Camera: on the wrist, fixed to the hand. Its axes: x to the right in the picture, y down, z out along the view.
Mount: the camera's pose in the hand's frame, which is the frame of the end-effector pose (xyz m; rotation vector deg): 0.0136 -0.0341 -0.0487 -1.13 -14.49 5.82
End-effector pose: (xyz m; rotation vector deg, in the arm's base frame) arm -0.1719 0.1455 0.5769 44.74 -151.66 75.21
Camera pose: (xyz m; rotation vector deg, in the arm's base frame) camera -0.1744 0.1601 0.6361 -44.87 150.25 -66.02
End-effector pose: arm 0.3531 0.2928 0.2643 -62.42 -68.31 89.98
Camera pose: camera 0.4007 0.3228 0.2878 -57.20 -76.69 104.27
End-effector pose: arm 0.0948 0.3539 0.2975 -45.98 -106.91 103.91
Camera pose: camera 0.1125 0.4001 0.3332 -40.90 -116.50 117.12
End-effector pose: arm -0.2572 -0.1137 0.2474 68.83 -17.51 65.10
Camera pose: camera -0.2405 -0.0628 0.2183 75.97 -32.91 61.06
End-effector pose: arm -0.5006 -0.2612 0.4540 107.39 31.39 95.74
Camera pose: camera -0.5446 -0.2199 0.4452 119.72 19.28 83.88
